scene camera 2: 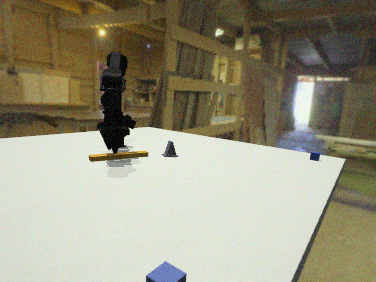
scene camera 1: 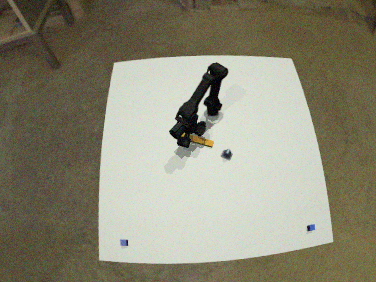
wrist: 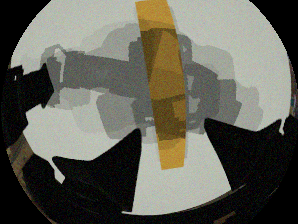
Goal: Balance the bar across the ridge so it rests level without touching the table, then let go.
Observation:
My gripper (scene camera 2: 112, 151) is open, with nothing in its grasp.
My gripper is seen too in the wrist view (wrist: 173, 128).

